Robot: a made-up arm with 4 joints.
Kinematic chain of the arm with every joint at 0, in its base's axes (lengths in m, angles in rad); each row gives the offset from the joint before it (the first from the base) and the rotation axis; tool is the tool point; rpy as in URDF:
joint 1: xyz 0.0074 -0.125 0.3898 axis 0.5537 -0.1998 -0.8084
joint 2: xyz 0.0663 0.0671 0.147 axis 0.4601 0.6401 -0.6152
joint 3: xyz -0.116 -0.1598 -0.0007 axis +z
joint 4: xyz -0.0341 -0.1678 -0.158 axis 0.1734 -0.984 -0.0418
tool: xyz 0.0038 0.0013 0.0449 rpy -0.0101 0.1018 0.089
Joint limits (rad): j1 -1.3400..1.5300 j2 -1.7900..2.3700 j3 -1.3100..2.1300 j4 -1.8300..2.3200
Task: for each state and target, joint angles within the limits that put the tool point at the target. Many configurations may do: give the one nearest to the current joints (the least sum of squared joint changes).
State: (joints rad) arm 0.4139 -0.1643 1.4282 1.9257
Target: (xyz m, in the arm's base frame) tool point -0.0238 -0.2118 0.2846
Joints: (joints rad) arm 0.5658 0.4581 1.6109 1.9763
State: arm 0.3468 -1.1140 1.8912 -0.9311
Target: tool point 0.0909 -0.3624 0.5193
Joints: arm 1.0720 -1.2555 1.8968 -0.7296
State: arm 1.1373 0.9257 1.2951 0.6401
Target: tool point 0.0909 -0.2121 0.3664
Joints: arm 0.3365 0.1946 2.0926 1.3144
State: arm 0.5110 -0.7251 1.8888 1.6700
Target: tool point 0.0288 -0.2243 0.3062
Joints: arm 0.7666 0.2883 1.8858 1.7766
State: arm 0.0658 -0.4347 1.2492 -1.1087
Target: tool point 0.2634 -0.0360 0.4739
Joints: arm -0.6944 -0.7690 1.3642 -1.2567
